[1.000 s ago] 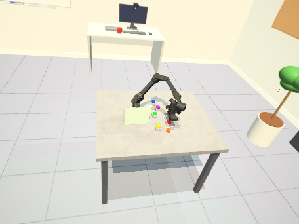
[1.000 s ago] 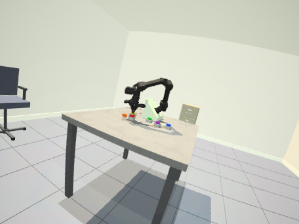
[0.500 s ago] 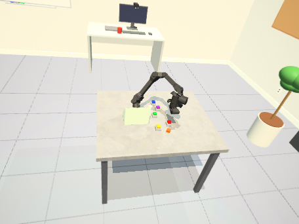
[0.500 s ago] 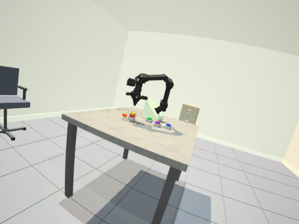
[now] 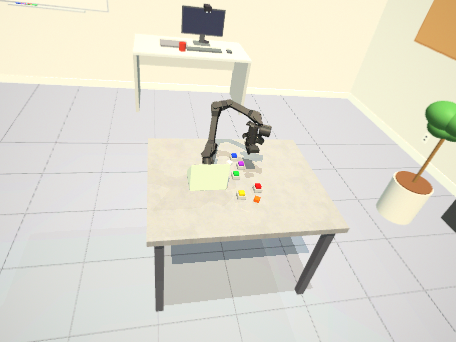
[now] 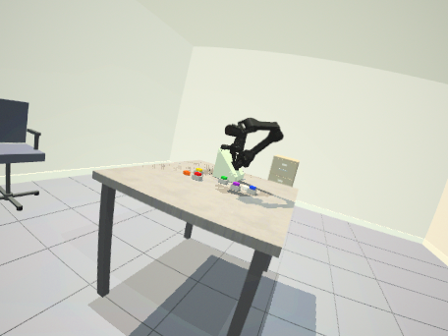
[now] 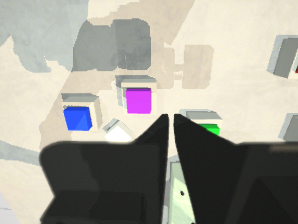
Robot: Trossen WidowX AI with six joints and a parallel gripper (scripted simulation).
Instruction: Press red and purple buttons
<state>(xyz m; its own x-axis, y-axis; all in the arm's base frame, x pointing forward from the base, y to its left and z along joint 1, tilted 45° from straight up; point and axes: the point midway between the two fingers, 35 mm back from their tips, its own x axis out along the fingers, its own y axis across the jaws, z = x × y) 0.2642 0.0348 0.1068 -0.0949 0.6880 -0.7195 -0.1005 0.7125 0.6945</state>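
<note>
The purple button lies 100 mm below my gripper tip, 30 mm to the left of it and 30 mm behind it. Round my gripper tip: red button: 190 mm to the right, 100 mm below, 50 mm ahead; then green button: 100 mm below, 70 mm to the right, 70 mm behind; then blue button: 120 mm to the left, 100 mm below, 60 mm behind.
</note>
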